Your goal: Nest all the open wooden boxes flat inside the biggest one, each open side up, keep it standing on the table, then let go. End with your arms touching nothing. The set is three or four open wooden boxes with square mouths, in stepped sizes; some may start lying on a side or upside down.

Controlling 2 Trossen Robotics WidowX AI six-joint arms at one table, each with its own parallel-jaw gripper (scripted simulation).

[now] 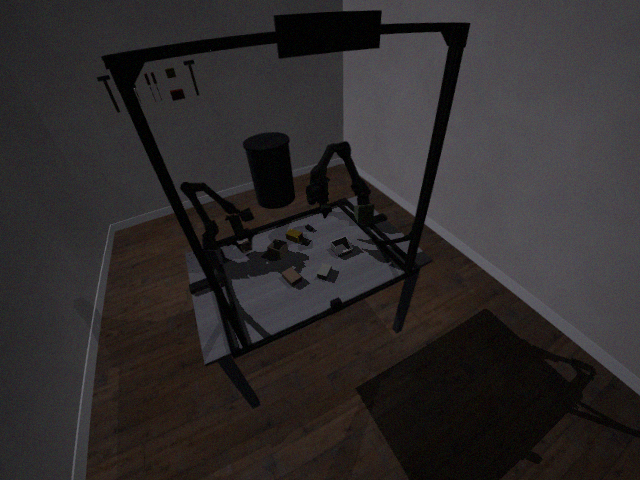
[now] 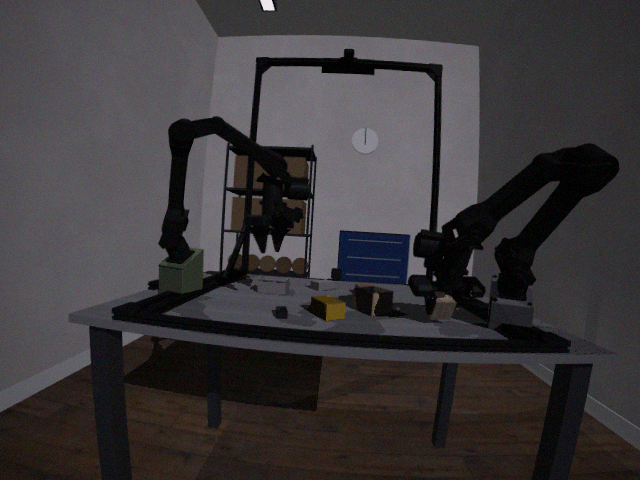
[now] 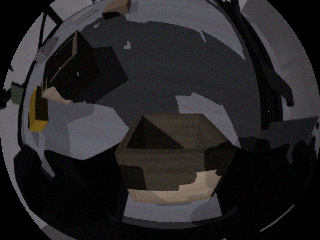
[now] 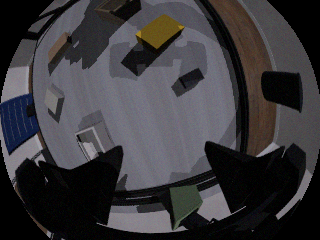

In view: the left gripper (image 2: 437,312), the right gripper (image 2: 270,252), a yellow block (image 4: 155,36), a wooden box (image 2: 372,304) and a wooden box (image 3: 160,175).
The left gripper is seen too in image 3 (image 3: 171,138). The right gripper shows as well in image 4 (image 4: 164,148).
